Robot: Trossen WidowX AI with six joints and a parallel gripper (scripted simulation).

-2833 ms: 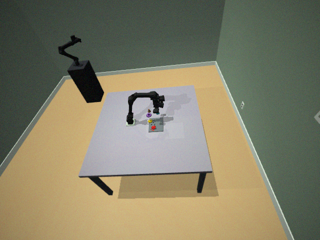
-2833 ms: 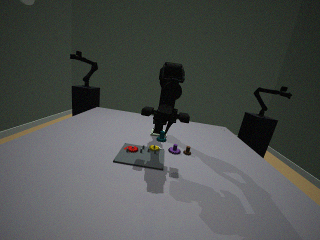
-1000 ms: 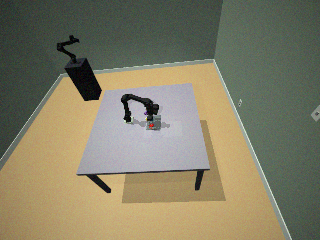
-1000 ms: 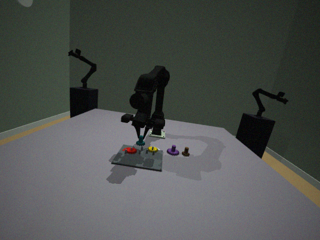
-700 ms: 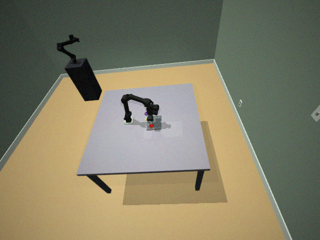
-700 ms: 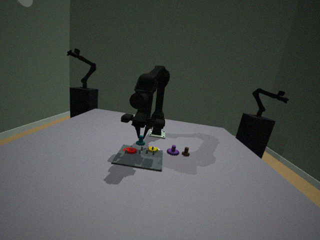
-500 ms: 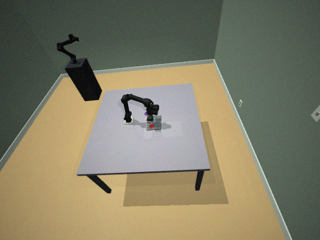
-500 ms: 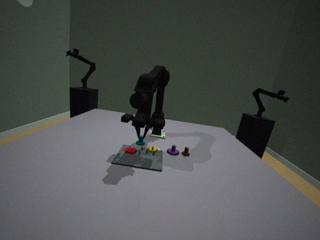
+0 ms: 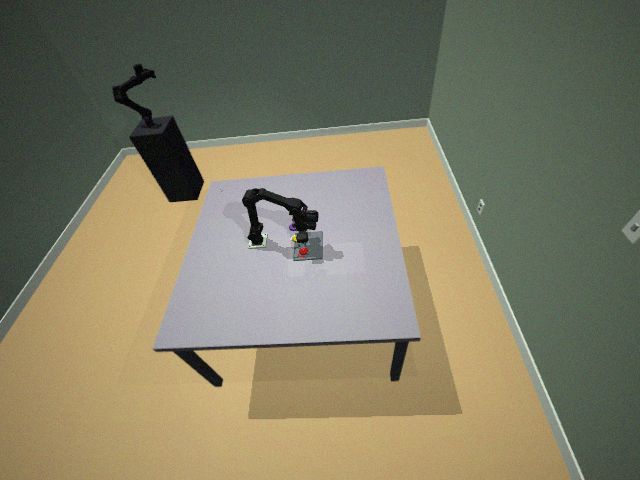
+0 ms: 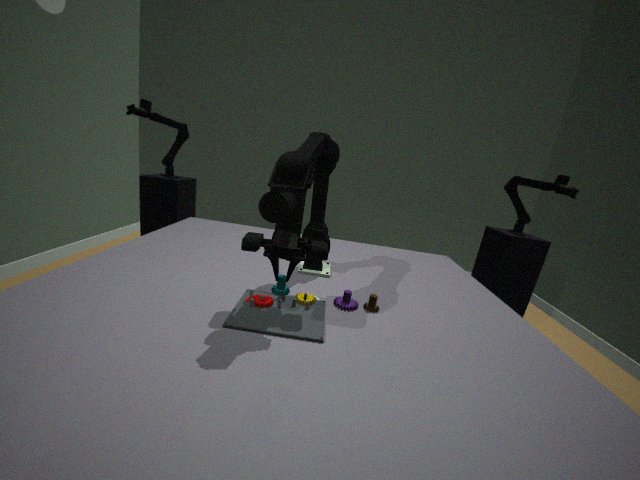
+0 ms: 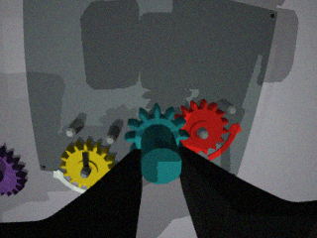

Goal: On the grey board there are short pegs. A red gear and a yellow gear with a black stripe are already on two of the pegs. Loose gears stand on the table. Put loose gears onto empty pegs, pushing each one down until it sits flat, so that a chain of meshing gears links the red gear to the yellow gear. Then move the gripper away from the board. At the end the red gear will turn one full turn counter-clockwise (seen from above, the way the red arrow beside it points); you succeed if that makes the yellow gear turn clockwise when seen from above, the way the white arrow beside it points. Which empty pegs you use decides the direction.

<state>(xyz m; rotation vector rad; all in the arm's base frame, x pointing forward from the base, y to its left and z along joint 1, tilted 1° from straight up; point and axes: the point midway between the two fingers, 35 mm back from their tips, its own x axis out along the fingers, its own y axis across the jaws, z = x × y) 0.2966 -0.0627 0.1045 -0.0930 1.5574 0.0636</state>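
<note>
Now: the red gear 10 mm behind my gripper tip, 40 mm to the right of it and 60 mm below it. Also, from my gripper tip: yellow gear (50 mm behind, 60 mm to the left, 60 mm below); then white arrow (80 mm behind, 80 mm to the left, 70 mm below); then teal gear (10 mm below).
</note>
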